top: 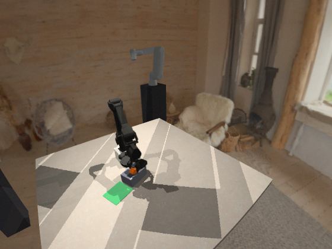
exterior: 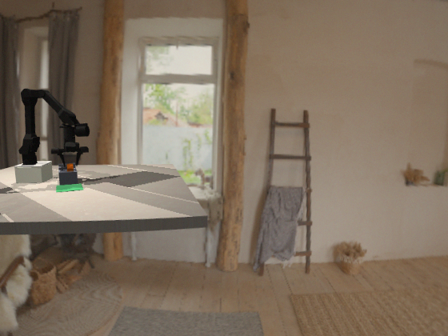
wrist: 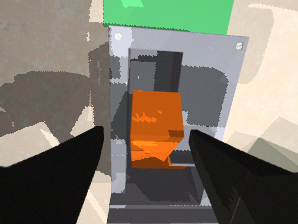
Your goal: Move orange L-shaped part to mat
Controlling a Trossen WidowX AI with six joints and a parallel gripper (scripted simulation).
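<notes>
My gripper tip is now 4 cm above the orange L-shaped part, 3 cm to the right of it and 3 cm past it. The rest, counted from my gripper tip: green mat: 14 cm to the right, 10 cm below, 2 cm ahead.
</notes>
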